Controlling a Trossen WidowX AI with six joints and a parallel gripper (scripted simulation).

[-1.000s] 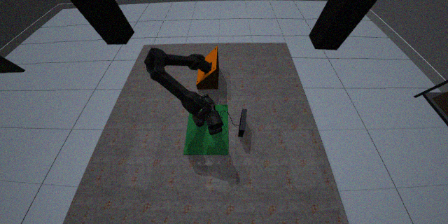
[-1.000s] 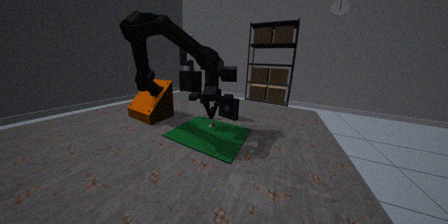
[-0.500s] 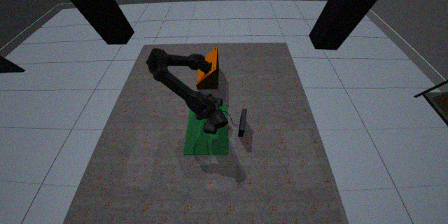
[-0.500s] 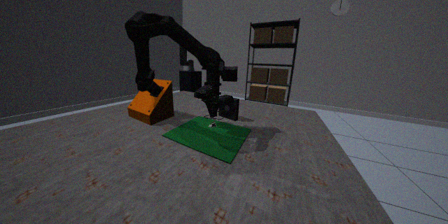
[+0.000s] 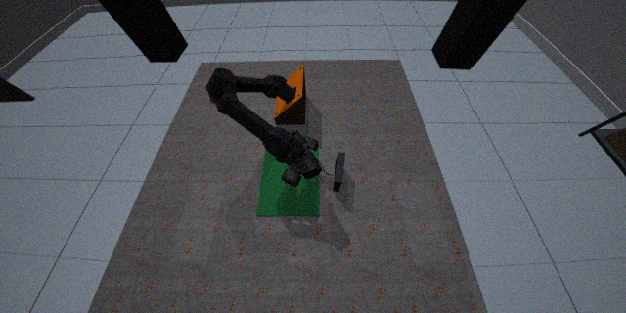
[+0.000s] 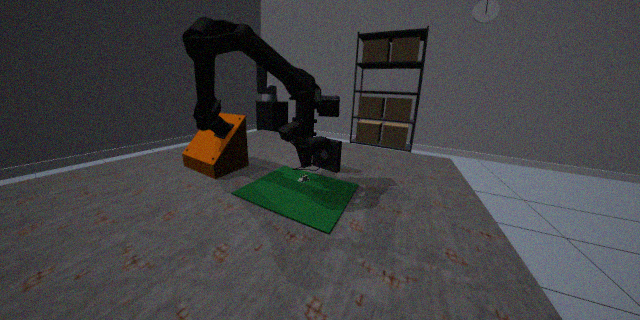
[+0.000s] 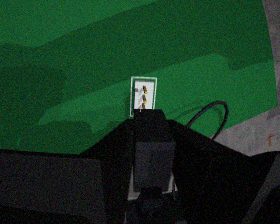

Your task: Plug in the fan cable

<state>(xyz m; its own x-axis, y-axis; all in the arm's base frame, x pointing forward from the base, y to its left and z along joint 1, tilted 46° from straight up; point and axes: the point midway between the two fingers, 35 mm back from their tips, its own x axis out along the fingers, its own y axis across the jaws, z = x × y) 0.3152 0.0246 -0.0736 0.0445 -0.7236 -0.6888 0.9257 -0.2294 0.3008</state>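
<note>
Right now the white four-pin header is 60 mm below my gripper tip. Round my gripper tip: black plug 10 mm to the left, 10 mm above; then green board 20 mm ahead, 50 mm to the right, 80 mm below; then black fan 10 mm ahead, 130 mm to the left.
</note>
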